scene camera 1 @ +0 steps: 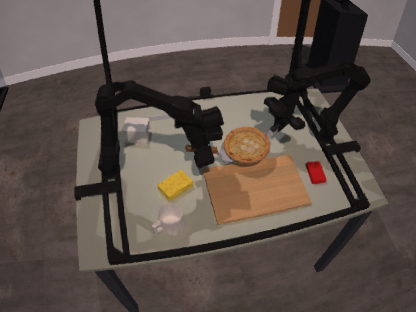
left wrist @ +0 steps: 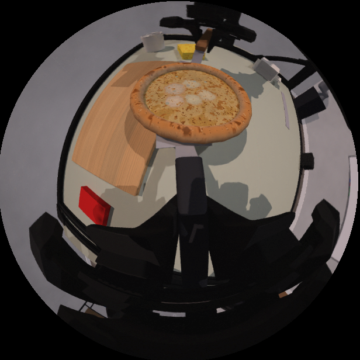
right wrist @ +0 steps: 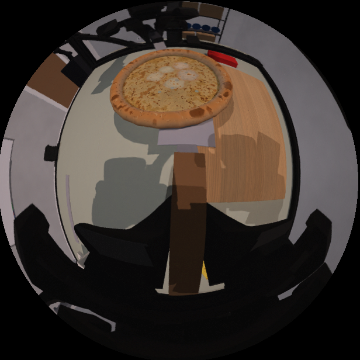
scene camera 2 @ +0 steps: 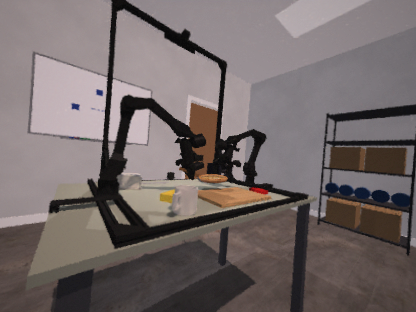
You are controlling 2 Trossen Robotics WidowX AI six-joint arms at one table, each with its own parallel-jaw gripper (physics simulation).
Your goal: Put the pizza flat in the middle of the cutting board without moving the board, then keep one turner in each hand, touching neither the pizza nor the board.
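Observation:
The pizza (scene camera 1: 247,145) (scene camera 2: 213,178) (left wrist: 192,97) (right wrist: 171,84) is face up and roughly level on both turner blades, raised above the table at the back edge of the cutting board (scene camera 1: 257,192) (scene camera 2: 235,197) (left wrist: 110,130) (right wrist: 250,150). In the wrist views its rim overlaps the board, with a shadow below. My left gripper (scene camera 1: 276,127) (left wrist: 189,197) is shut on the black-handled turner (left wrist: 191,182), at the pizza's back right in scene camera 1. My right gripper (scene camera 1: 202,154) (right wrist: 183,200) is shut on the brown-handled turner (right wrist: 189,175) (left wrist: 203,41), at the pizza's left. The pizza hides parts of both blades.
A yellow sponge (scene camera 1: 175,185) (left wrist: 187,51) and a white mug (scene camera 1: 171,219) (scene camera 2: 186,200) stand left of the board in scene camera 1. A red block (scene camera 1: 316,172) (left wrist: 94,206) (right wrist: 223,58) lies to its right. A white block (scene camera 1: 136,131) is at the back left. A black frame borders the table.

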